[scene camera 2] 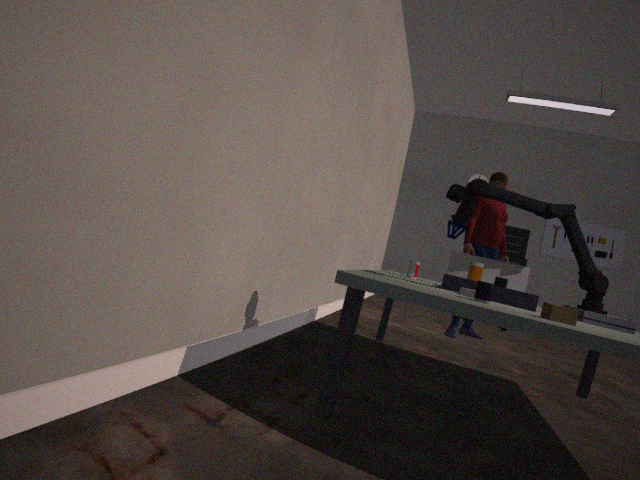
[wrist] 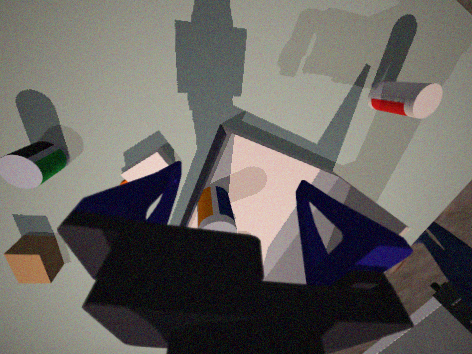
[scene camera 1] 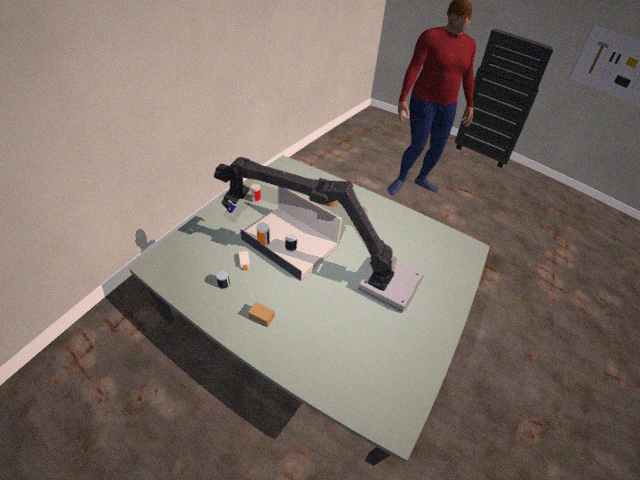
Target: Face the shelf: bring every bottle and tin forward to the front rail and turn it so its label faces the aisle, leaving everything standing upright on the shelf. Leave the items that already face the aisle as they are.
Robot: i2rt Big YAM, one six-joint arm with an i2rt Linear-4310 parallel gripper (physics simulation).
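Frame: origin at the arm's base, x ahead, y left, z up, level; metres.
Seen in the pictures: gripper, fingertip midpoint: (scene camera 2: pixel 450 238) (wrist: pixel 241 177) (scene camera 1: pixel 235 205); arm's base, origin of the base link: (scene camera 2: pixel 591 311) (scene camera 1: pixel 380 278).
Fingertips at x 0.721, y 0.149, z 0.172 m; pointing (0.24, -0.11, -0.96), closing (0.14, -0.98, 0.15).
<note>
Offsets run from my fingertips to a thing's top centre.
The shelf (scene camera 1: pixel 321 246) (scene camera 2: pixel 511 298) (wrist: pixel 275 167) has a pale floor, a dark front rail and a tall back panel. An orange bottle with a dark blue patch @(dx -0.140, dy -0.028, dz -0.078 m) (scene camera 1: pixel 263 234) (scene camera 2: pixel 476 272) (wrist: pixel 206 206) stands upright close behind the rail. A short black tin with a pale top @(dx -0.270, dy -0.080, dz -0.117 m) (scene camera 1: pixel 291 242) (scene camera 2: pixel 500 282) stands upright beside it, a little further back from the rail; the gripper body hides it in the wrist view. Which way the labels face is hard to tell. My gripper (scene camera 1: pixel 230 206) (scene camera 2: pixel 456 229) (wrist: pixel 241 177) is open and empty, high above the table beyond the shelf's far end.
A red and white bottle @(dx +0.142, dy -0.303, dz -0.129 m) (scene camera 1: pixel 256 193) (scene camera 2: pixel 416 270) (wrist: pixel 391 100) stands beyond the shelf. A black and green tin @(dx -0.138, dy +0.265, dz -0.155 m) (scene camera 1: pixel 222 280) (wrist: pixel 53 164), a white box with an orange end @(dx -0.129, dy +0.107, dz -0.197 m) (scene camera 1: pixel 244 258) and a wooden block @(dx -0.386, dy +0.299, dz -0.175 m) (scene camera 1: pixel 261 314) (scene camera 2: pixel 559 313) (wrist: pixel 27 267) are before the rail. A person (scene camera 1: pixel 439 72) stands behind the table.
</note>
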